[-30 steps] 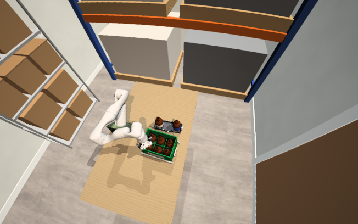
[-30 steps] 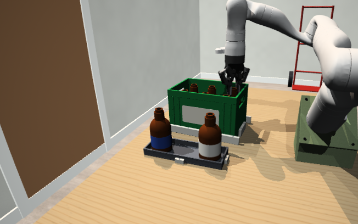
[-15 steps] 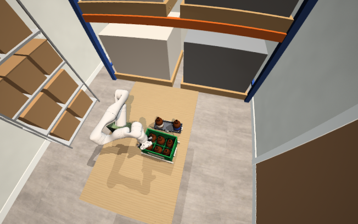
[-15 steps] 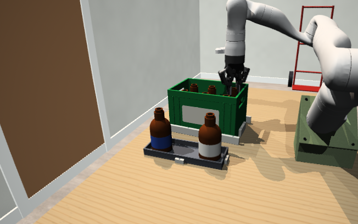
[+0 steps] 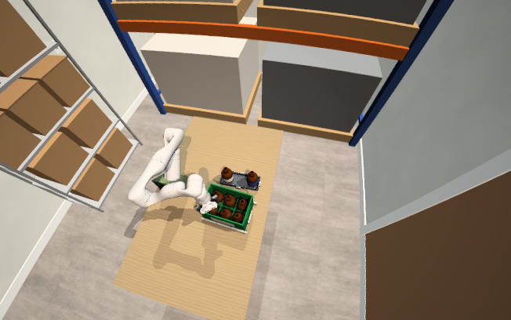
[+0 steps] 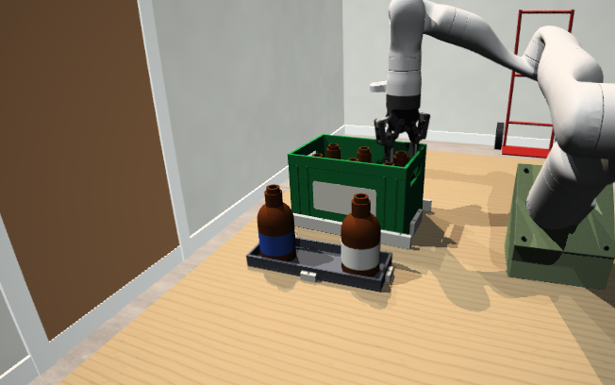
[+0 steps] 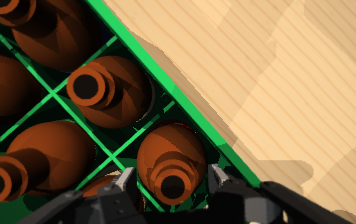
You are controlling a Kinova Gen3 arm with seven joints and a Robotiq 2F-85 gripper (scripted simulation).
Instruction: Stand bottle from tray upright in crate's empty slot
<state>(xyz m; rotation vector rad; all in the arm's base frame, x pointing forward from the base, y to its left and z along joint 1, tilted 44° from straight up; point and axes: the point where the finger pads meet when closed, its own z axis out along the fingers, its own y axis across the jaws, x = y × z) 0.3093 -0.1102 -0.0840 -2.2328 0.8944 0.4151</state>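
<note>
Right now the green crate is 9 cm ahead of my hand, 7 cm below it and 4 cm to the left of it. From my hand the other things lie so: dark tray (27 cm to the left, 15 cm below, 11 cm ahead).
</note>
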